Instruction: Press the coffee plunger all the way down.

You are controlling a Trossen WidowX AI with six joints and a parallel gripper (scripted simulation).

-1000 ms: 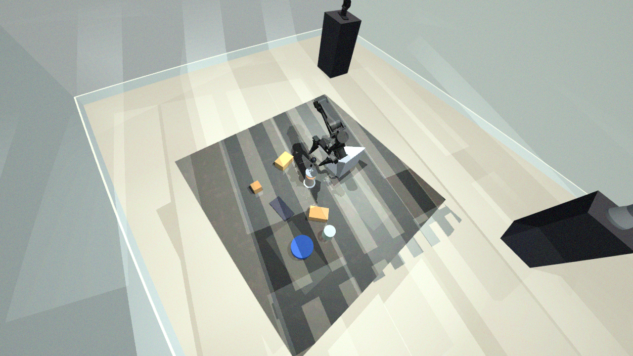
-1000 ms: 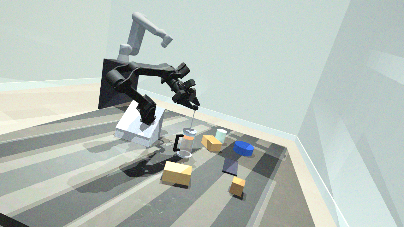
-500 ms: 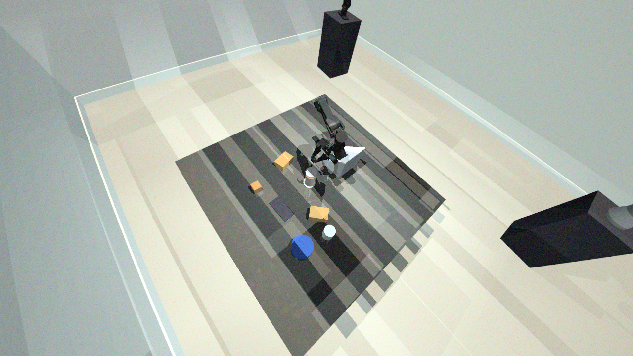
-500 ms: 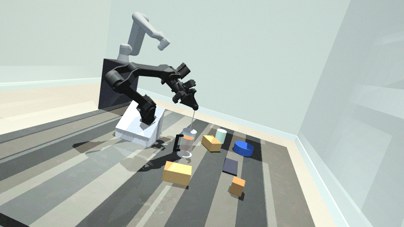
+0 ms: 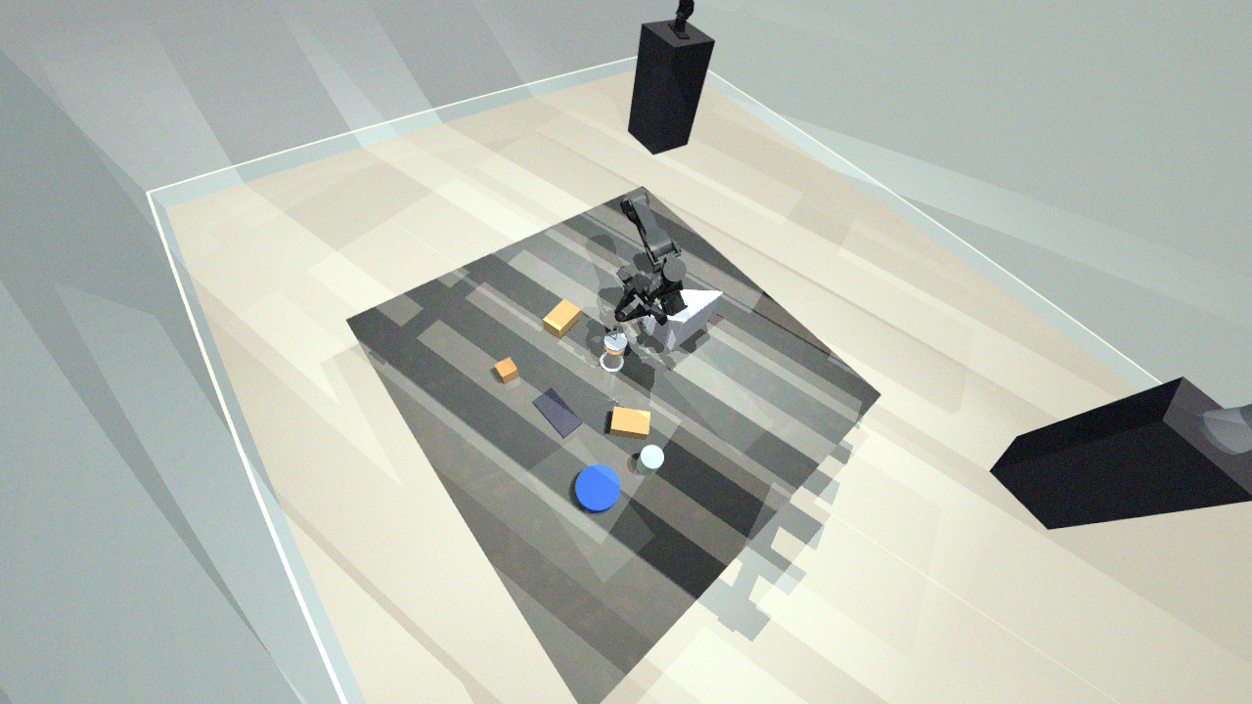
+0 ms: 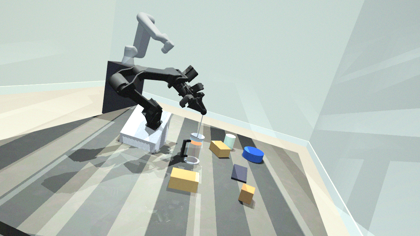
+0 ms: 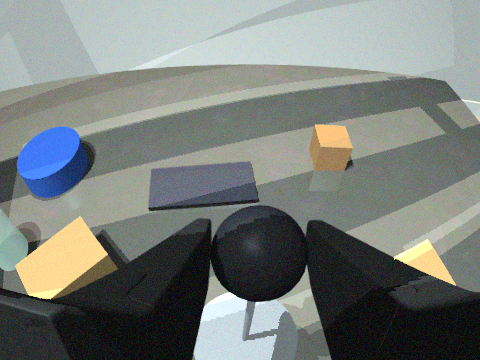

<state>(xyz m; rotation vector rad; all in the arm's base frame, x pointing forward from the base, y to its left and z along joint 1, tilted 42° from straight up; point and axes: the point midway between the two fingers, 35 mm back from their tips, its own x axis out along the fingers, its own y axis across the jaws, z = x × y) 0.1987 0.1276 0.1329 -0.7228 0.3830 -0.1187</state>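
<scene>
Right now the glass coffee press is 13 cm below my gripper tip, 2 cm behind it and 1 cm to the right of it. Also, from my gripper tip: pale green cylinder 34 cm to the left, 22 cm below, 9 cm ahead; dark flat slab 26 cm below, 23 cm ahead, 6 cm to the left; orange cube 30 cm ahead, 24 cm below, 13 cm to the right.
</scene>
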